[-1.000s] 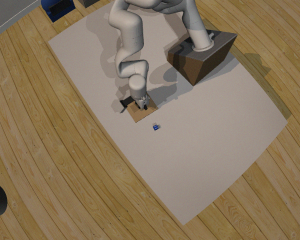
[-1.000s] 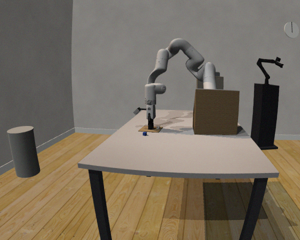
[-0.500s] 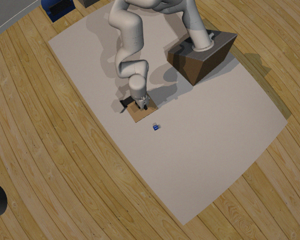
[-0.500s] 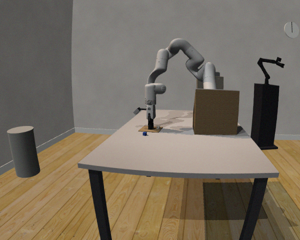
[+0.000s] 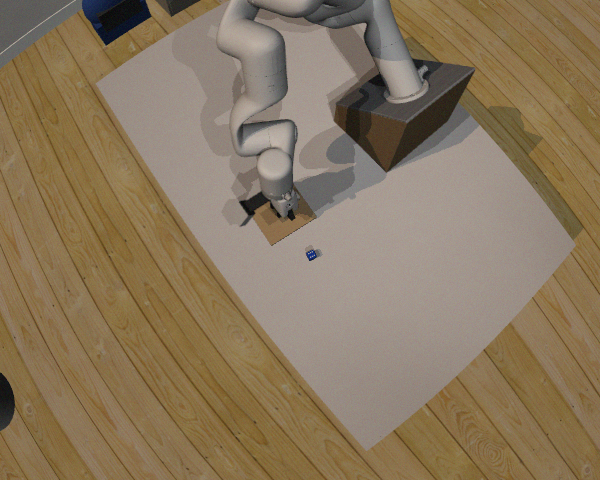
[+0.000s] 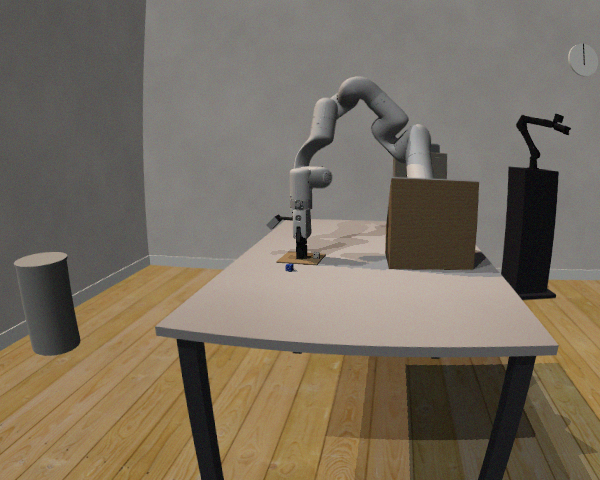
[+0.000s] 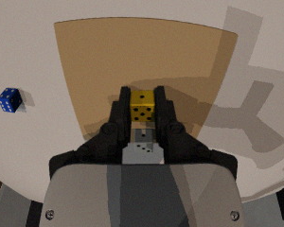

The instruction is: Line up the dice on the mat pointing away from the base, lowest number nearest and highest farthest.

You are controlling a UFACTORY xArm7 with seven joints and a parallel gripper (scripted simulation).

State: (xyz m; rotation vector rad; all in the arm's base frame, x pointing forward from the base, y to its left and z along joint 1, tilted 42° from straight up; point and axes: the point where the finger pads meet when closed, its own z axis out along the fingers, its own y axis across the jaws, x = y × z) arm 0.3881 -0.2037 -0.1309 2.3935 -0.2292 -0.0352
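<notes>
My hand is 10 mm above the yellow die. Round my hand: blue die (30 mm ahead, 150 mm to the left, 20 mm below); then brown mat (20 mm below); then white die (50 mm behind, 10 mm to the left, 10 mm below).
</notes>
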